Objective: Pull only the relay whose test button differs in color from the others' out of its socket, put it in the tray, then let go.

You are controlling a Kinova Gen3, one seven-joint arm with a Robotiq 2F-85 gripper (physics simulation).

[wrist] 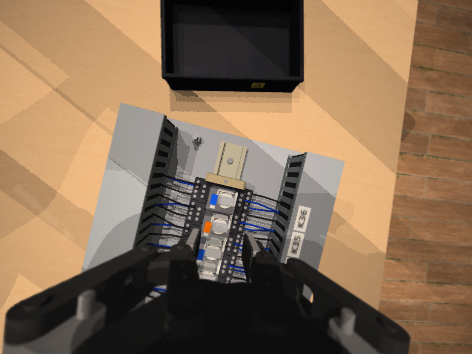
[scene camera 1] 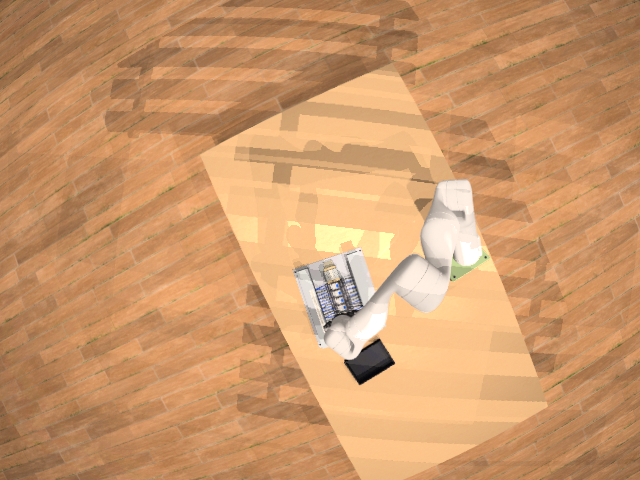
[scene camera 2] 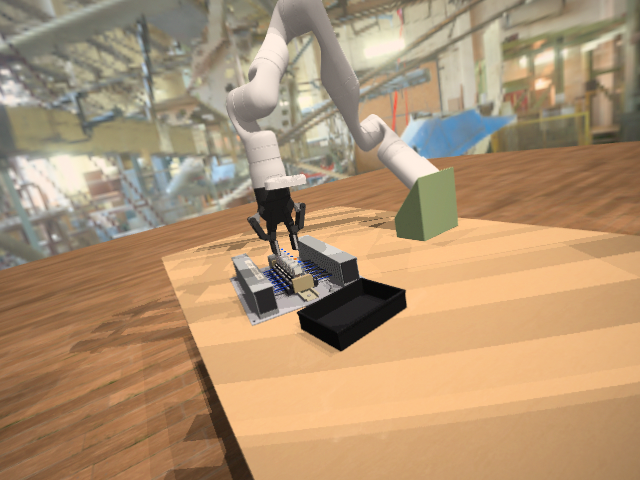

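Seen in the pictures: gripper, fingertip midpoint: (wrist: 221,241) (scene camera 2: 287,252); arm's base at its link origin: (scene camera 1: 466,255) (scene camera 2: 430,187).
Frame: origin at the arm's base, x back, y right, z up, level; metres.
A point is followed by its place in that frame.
Observation:
The relay with the orange test button (wrist: 218,225) @(y -0.013, x -0.482, z -0.063 m) sits in its socket, second from the tan end stop, in the wrist view; its orange button (scene camera 2: 295,258) @(y -0.012, x -0.472, z -0.060 m) shows small in scene camera 2. Its neighbours, a relay at the row's end (wrist: 226,199) @(y -0.039, x -0.487, z -0.063 m) and one on the other side (wrist: 214,249) @(y 0.011, x -0.481, z -0.063 m), have blue buttons. My gripper (scene camera 2: 286,249) @(y -0.005, x -0.486, z -0.043 m) (wrist: 221,241) @(y -0.005, x -0.486, z -0.043 m) is partly open and empty, pointing down over the row, its fingertips on either side of the row in the wrist view. In scene camera 1 the arm hides the fingers. The black tray (scene camera 1: 369,362) @(y -0.236, x -0.478, z -0.128 m) (scene camera 2: 320,330) @(y -0.247, x -0.554, z -0.110 m) (wrist: 215,83) @(y -0.171, x -0.460, z -0.110 m) is empty.
Two grey wiring ducts (scene camera 2: 330,258) @(y -0.068, x -0.412, z -0.070 m) (wrist: 132,145) @(y -0.081, x -0.392, z -0.068 m) flank the sockets on the grey panel, with black and blue wires between. A tan end stop (scene camera 2: 302,282) @(y -0.060, x -0.488, z -0.102 m) (wrist: 226,181) @(y -0.055, x -0.486, z -0.090 m) closes the row. The tray stands beyond the panel's end. The green arm base (scene camera 2: 434,206) @(y -0.047, x -0.042, z -0.045 m) stands farther off.

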